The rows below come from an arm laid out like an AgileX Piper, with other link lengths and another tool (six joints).
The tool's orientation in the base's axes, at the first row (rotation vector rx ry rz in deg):
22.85 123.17 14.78
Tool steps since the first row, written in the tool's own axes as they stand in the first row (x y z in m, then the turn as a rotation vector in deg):
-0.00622 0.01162 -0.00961 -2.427 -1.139 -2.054
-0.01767 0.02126 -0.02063 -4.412 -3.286 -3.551
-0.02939 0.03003 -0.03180 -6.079 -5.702 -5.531
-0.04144 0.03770 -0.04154 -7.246 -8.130 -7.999
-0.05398 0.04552 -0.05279 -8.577 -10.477 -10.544
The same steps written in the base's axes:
-0.00239 0.00808 0.01397 -0.597 -2.040 2.625
-0.00350 0.01231 0.03203 -1.161 -4.827 4.269
-0.00475 0.01563 0.05010 -2.344 -7.762 5.859
-0.00485 0.01786 0.06724 -4.199 -10.536 7.344
-0.00590 0.01999 0.08567 -6.014 -13.301 9.024

